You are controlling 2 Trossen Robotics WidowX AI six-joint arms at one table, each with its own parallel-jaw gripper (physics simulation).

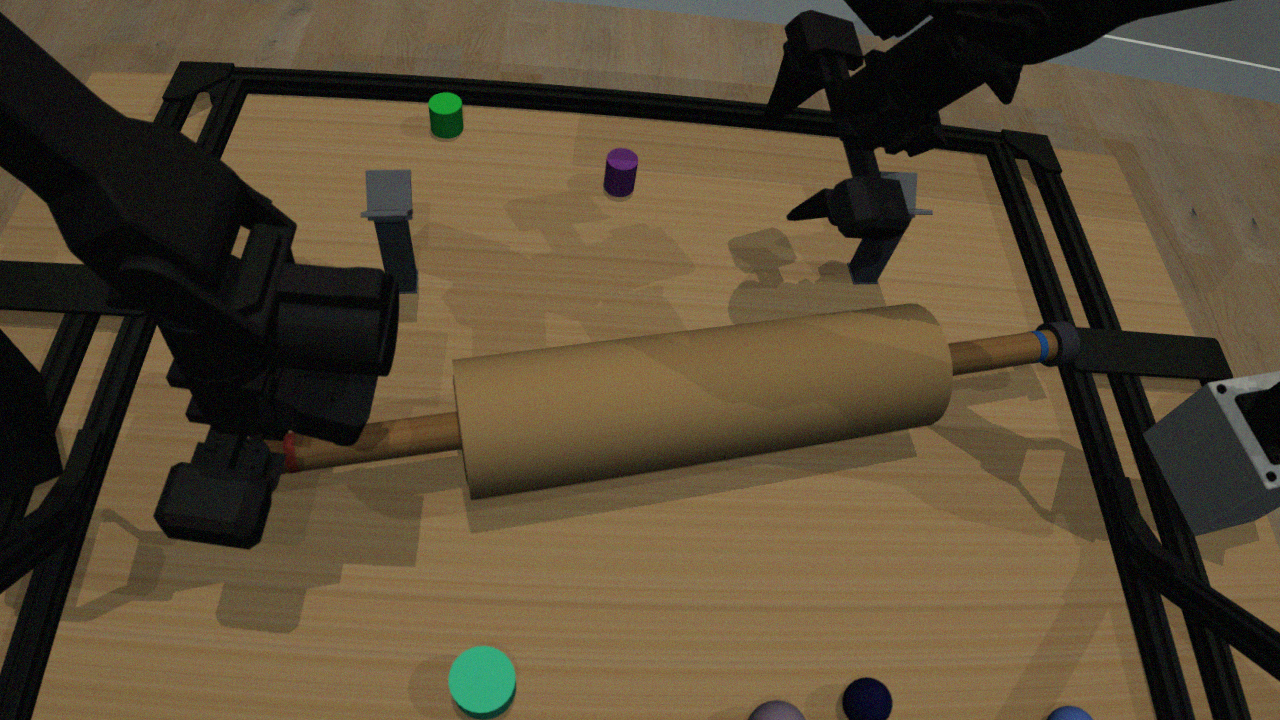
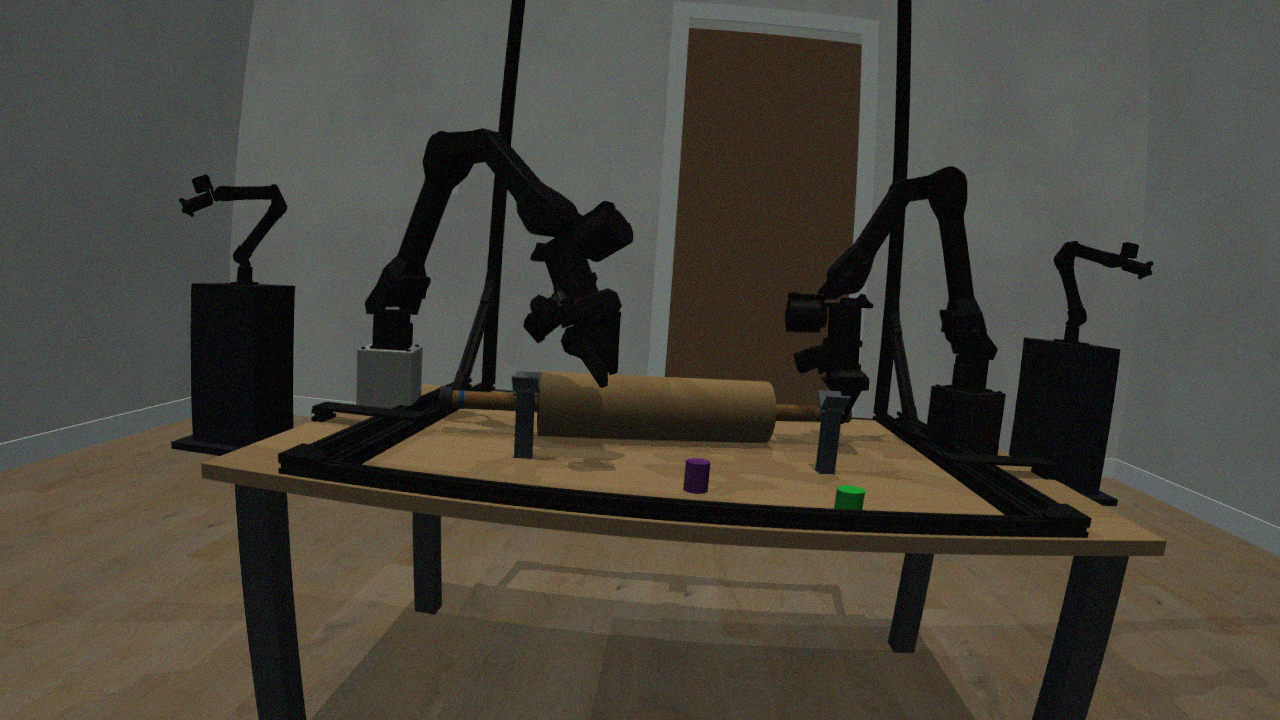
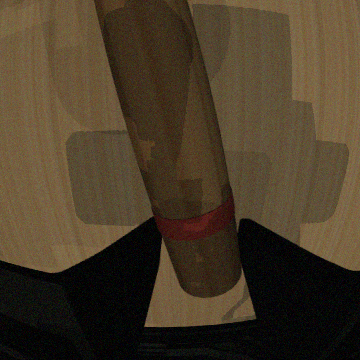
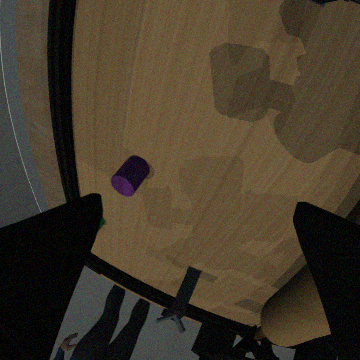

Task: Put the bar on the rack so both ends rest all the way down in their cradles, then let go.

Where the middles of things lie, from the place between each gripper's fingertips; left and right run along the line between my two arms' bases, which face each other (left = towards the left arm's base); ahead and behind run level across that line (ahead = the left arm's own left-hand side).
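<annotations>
My right hand's 10 cm above the purple cylinder point(image 1: 621, 165), 12 cm to the right of it and 8 cm short of it. As for my left hand, that's 2 cm above the cylinder, 27 cm to the left of it and 34 cm short of it.
</annotations>
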